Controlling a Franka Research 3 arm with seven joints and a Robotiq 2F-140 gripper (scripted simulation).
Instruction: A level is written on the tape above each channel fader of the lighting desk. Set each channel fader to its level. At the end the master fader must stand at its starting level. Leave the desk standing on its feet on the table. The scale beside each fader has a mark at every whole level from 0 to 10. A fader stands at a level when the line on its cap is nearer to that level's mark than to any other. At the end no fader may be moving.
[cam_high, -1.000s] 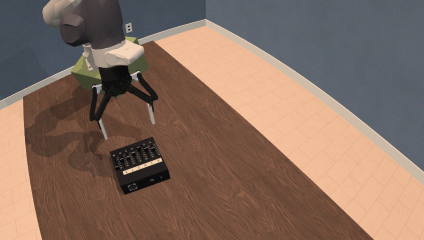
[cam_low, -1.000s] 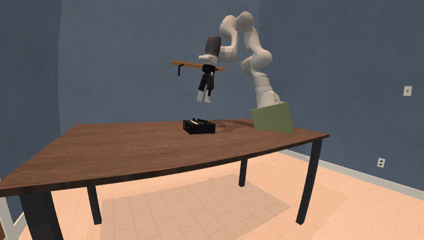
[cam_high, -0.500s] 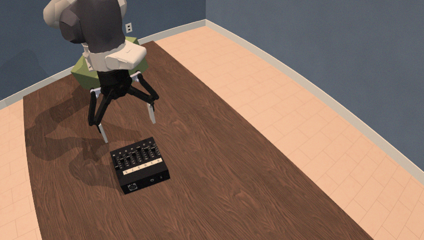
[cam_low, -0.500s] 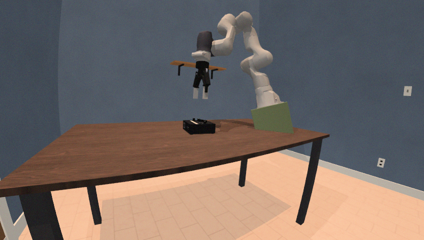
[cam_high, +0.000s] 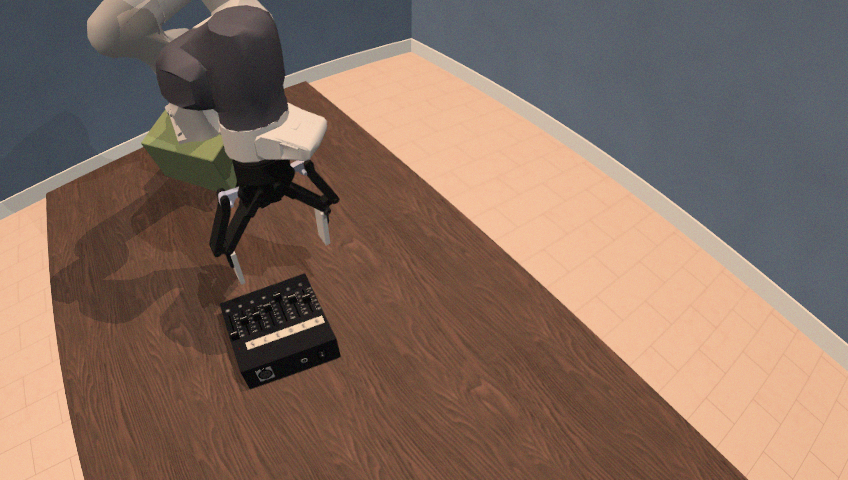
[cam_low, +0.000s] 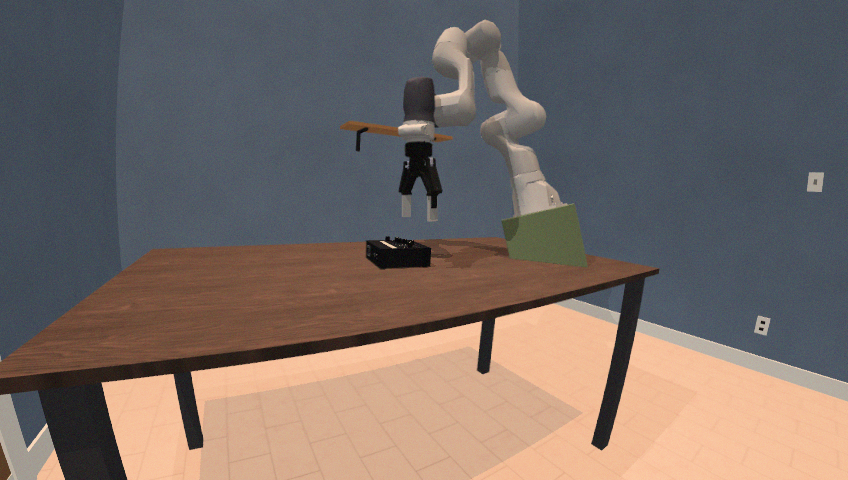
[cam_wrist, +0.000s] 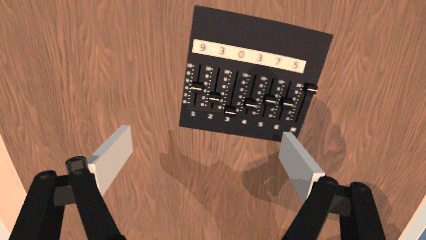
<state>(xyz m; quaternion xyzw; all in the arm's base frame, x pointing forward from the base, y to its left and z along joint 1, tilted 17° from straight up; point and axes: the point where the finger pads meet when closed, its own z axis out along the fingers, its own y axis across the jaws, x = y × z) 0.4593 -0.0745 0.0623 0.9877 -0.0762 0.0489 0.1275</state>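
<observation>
The channel 1 cap lies 30 mm ahead of my hand, 10 mm to the left of it and 80 mm below it. Also, from my hand: channel 2 cap (20 mm ahead, 10 mm to the right, 80 mm below); then channel 3 cap (30 mm to the right, 80 mm below); then channel 4 cap (10 mm ahead, 50 mm to the right, 80 mm below).
</observation>
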